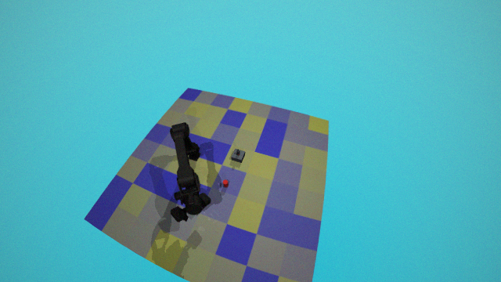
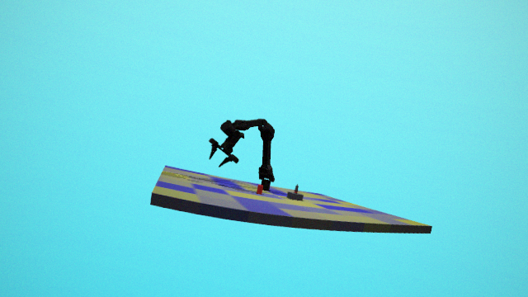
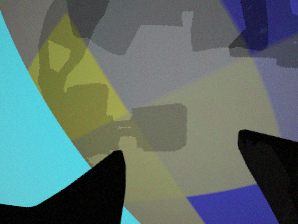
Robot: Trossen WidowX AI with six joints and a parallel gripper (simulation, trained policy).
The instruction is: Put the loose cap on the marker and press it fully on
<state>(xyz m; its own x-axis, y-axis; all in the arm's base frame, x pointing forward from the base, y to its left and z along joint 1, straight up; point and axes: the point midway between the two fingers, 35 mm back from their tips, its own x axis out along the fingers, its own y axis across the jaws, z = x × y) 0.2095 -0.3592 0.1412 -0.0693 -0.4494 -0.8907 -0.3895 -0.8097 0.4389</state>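
The red cap is 260 mm to the left of my gripper tip, 90 mm below it and 70 mm ahead of it. From my gripper tip the other things lie so: grey holder block: 460 mm to the left, 90 mm below, 70 mm ahead.
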